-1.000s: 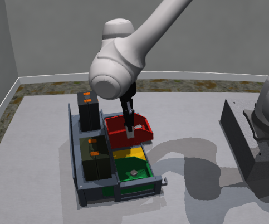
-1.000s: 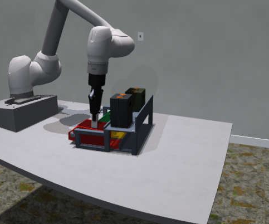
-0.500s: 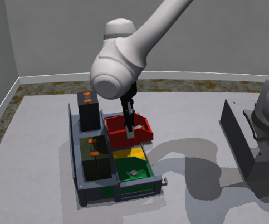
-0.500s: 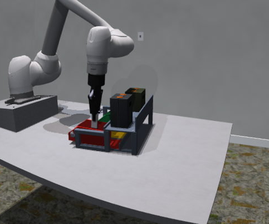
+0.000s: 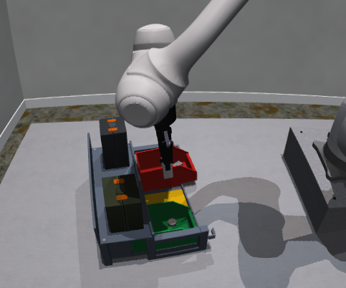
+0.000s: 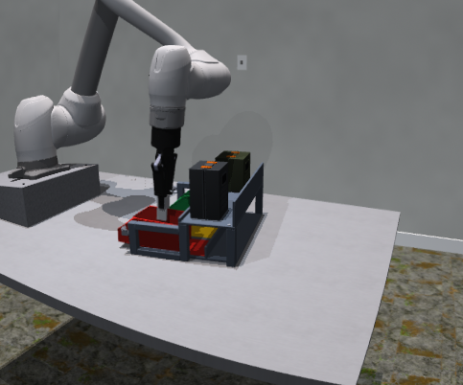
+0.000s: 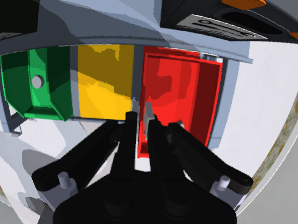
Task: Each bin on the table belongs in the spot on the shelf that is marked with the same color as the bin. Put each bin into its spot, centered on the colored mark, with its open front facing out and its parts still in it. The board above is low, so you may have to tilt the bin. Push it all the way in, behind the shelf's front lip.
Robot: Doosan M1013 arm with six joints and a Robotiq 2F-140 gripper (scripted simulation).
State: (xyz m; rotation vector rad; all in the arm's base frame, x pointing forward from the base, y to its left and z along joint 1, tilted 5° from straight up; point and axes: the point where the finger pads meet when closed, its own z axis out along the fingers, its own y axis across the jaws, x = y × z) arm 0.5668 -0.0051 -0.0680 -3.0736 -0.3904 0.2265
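My hand is 5 cm to the left of the red bin, 4 cm above it and 1 cm short of it. The rest, counted from my hand: green bin (19 cm to the left, 5 cm below).
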